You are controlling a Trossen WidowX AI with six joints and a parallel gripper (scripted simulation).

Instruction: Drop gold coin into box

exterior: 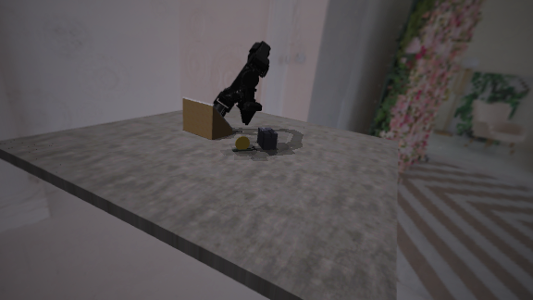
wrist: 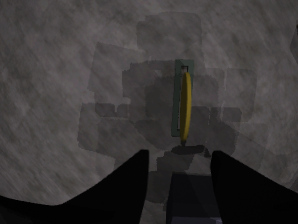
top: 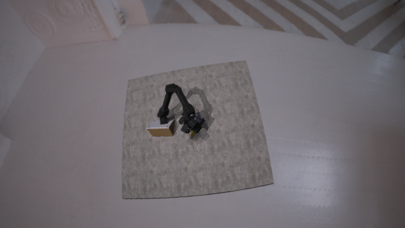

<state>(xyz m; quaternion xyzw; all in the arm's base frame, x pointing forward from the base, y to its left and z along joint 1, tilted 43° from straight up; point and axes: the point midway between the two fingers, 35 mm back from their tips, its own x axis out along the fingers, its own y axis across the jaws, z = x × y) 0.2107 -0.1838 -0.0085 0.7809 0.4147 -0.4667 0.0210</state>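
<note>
Right now my gripper tip is 90 mm above the gold coin, 10 mm to the right of it and 10 mm past it.
</note>
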